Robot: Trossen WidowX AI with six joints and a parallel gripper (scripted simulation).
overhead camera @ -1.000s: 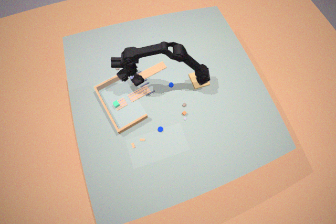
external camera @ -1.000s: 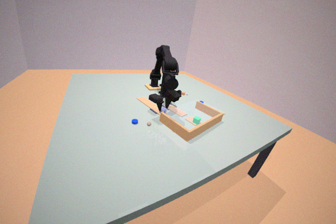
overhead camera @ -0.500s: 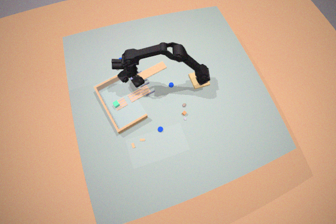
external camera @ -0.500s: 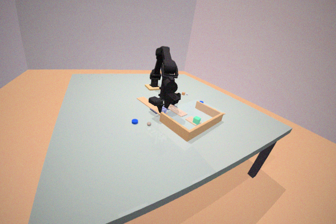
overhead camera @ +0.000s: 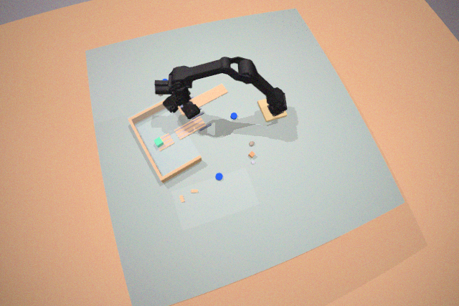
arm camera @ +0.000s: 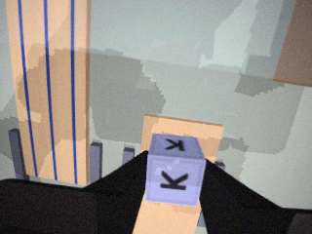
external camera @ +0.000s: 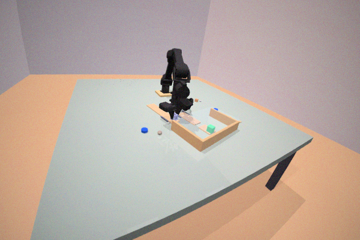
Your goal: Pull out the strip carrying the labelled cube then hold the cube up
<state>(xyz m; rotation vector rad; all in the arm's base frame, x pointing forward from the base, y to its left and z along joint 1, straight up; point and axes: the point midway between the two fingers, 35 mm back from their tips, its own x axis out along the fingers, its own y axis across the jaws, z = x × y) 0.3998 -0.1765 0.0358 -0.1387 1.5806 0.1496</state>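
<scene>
The strip is 1 cm ahead of my gripper tip, 10 cm to the left of it and 1 cm below it. The rest, counted from my gripper tip: small orange cube: 18 cm behind, 33 cm to the left, 1 cm below; then lavender cube: 1 cm above.
</scene>
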